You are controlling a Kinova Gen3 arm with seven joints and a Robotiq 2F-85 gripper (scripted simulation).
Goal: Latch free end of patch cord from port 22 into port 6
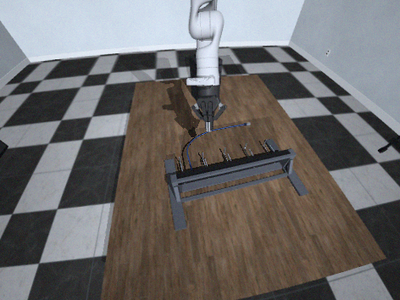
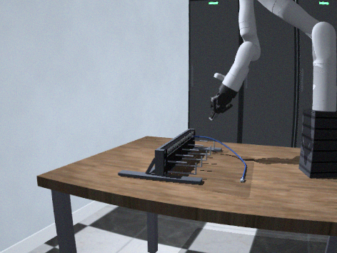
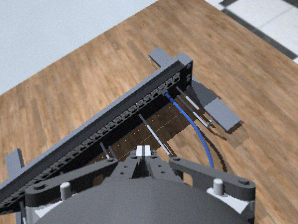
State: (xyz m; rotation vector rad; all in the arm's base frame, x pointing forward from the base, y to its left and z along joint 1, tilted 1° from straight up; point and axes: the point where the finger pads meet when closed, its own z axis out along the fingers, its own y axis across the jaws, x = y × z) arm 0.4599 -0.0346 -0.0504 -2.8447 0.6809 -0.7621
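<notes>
The plug is 240 mm to the left of my hand, 190 mm behind it and 180 mm below it.
</notes>
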